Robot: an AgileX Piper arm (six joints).
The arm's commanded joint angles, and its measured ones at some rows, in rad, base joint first. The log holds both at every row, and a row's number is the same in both.
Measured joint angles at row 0: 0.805, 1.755, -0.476, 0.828, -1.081, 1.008
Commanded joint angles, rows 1 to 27: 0.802, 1.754, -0.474, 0.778, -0.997, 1.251; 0.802, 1.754, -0.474, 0.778, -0.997, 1.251; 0.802, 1.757, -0.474, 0.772, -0.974, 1.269; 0.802, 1.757, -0.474, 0.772, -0.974, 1.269; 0.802, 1.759, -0.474, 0.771, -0.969, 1.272; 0.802, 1.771, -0.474, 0.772, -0.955, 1.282; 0.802, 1.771, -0.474, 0.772, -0.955, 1.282; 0.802, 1.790, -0.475, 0.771, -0.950, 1.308; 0.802, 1.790, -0.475, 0.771, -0.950, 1.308; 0.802, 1.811, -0.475, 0.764, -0.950, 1.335; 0.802, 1.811, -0.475, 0.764, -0.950, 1.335; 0.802, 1.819, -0.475, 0.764, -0.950, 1.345; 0.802, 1.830, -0.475, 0.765, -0.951, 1.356; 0.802, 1.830, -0.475, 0.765, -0.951, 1.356; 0.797, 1.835, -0.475, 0.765, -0.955, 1.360; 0.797, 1.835, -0.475, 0.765, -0.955, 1.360; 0.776, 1.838, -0.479, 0.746, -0.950, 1.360; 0.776, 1.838, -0.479, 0.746, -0.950, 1.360; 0.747, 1.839, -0.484, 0.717, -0.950, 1.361; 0.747, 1.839, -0.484, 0.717, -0.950, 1.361; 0.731, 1.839, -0.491, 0.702, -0.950, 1.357; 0.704, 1.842, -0.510, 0.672, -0.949, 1.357; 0.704, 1.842, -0.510, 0.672, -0.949, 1.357; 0.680, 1.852, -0.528, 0.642, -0.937, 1.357; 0.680, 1.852, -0.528, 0.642, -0.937, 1.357; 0.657, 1.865, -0.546, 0.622, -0.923, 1.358; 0.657, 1.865, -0.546, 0.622, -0.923, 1.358
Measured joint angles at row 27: 0.686, 1.850, -0.522, 0.665, -0.941, 1.358
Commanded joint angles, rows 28 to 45: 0.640, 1.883, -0.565, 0.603, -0.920, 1.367; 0.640, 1.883, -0.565, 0.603, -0.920, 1.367; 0.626, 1.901, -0.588, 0.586, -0.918, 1.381; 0.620, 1.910, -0.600, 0.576, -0.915, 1.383; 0.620, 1.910, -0.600, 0.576, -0.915, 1.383; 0.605, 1.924, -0.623, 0.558, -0.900, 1.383; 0.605, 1.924, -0.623, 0.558, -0.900, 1.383; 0.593, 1.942, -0.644, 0.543, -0.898, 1.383; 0.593, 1.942, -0.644, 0.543, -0.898, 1.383; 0.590, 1.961, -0.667, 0.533, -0.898, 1.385; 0.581, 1.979, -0.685, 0.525, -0.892, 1.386; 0.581, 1.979, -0.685, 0.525, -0.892, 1.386; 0.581, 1.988, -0.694, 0.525, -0.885, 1.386; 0.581, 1.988, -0.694, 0.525, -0.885, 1.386; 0.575, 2.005, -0.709, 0.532, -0.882, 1.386; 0.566, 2.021, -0.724, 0.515, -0.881, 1.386; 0.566, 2.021, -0.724, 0.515, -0.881, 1.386; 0.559, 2.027, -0.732, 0.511, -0.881, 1.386
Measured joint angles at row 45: 0.576, 2.010, -0.705, 0.538, -0.885, 1.385
